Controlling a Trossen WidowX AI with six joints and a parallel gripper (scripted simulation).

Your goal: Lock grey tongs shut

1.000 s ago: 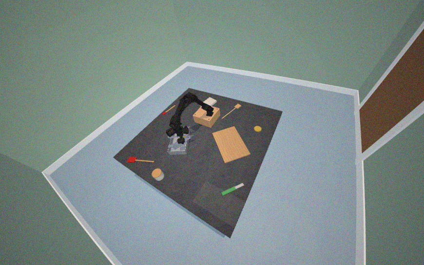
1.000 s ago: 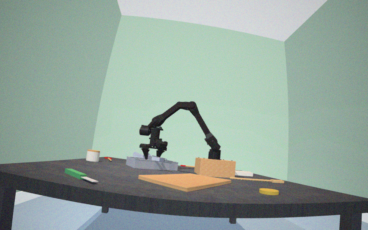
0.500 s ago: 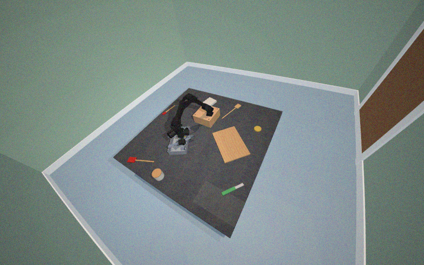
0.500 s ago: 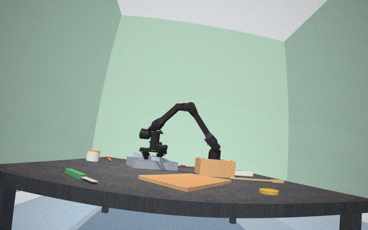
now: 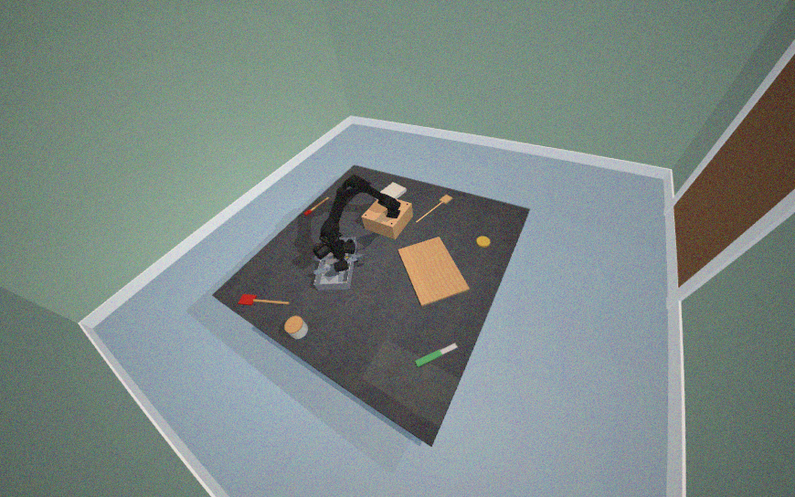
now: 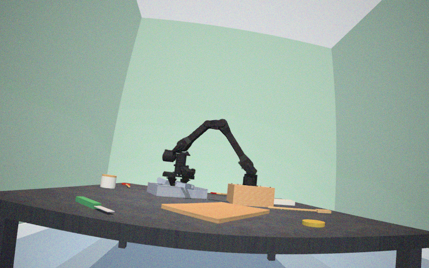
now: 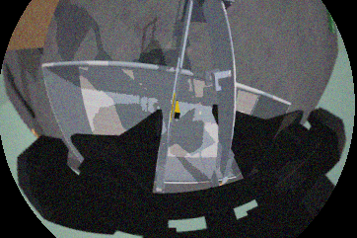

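Right now my gripper tip is 50 mm to the left of the grey roasting tin and 10 mm past it. From my gripper tip the other things lie so: red spatula: 350 mm to the right, 300 mm ahead, 20 mm below; white block: 620 mm behind, 30 mm to the left, 20 mm below; wooden board: 440 mm to the left, 110 mm behind, 20 mm below.
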